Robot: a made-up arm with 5 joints.
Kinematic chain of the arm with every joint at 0, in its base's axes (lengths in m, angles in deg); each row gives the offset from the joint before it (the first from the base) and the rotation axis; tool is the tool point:
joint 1: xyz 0 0 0.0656 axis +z
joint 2: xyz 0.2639 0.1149 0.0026 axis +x
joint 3: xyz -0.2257 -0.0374 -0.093 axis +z
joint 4: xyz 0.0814 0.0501 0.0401 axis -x
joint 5: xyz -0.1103 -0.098 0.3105 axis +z
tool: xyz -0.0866 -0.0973 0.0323
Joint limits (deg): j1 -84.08..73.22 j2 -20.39..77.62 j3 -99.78..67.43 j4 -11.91..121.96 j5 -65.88..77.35
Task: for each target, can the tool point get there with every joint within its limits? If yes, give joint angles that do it. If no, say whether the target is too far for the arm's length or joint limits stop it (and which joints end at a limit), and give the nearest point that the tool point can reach.
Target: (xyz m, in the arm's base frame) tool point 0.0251 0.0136 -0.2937
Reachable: no: joint limits stop it (at a limit: joint 1, joint 2, joint 4) | nearest point 0.1761 -0.0266 -0.1590 | short by 0.206 m
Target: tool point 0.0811 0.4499 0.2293
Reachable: yes | joints 9.89 -10.74 -47.71 64.34 -31.99
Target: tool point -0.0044 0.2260 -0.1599
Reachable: no: joint limits stop it (at a limit: joint 2, joint 4, joint 5) | nearest point -0.0072 0.3699 -0.1468 | short by 0.144 m
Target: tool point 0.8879 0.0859 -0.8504
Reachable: no: too far | nearest point 0.4152 0.0402 -0.2188 | short by 0.790 m
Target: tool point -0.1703 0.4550 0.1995
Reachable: yes | joints 4.12 20.34 4.33 106.75 -20.16
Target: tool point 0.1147 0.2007 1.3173
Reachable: no: too far | nearest point 0.0956 0.1673 0.4825 | short by 0.836 m
